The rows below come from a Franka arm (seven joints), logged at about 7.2 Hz.
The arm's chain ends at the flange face. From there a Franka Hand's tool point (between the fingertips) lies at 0.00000 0.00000 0.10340 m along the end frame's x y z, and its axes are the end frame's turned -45 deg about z.
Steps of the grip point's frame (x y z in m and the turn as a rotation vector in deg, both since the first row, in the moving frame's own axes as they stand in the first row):
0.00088, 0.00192, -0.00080, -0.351, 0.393, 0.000
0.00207, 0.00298, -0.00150, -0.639, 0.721, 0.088
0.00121, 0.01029, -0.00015, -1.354, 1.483, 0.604
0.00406, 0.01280, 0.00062, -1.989, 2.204, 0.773
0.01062, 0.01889, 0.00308, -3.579, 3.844, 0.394
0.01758, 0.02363, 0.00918, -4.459, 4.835, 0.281
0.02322, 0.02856, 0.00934, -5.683, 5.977, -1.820
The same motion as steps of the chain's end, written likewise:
0.00103, 0.00079, -0.00080, 0.030, 0.526, 0.000
0.00184, 0.00075, -0.00149, 0.058, 0.962, 0.088
0.00451, 0.00657, -0.00009, 0.091, 2.006, 0.604
0.00657, 0.00642, 0.00076, 0.152, 2.965, 0.773
0.01141, 0.00615, 0.00351, 0.187, 5.249, 0.394
0.01730, 0.00473, 0.00986, 0.266, 6.572, 0.281
0.02179, 0.00439, 0.01041, 0.208, 8.245, -1.820

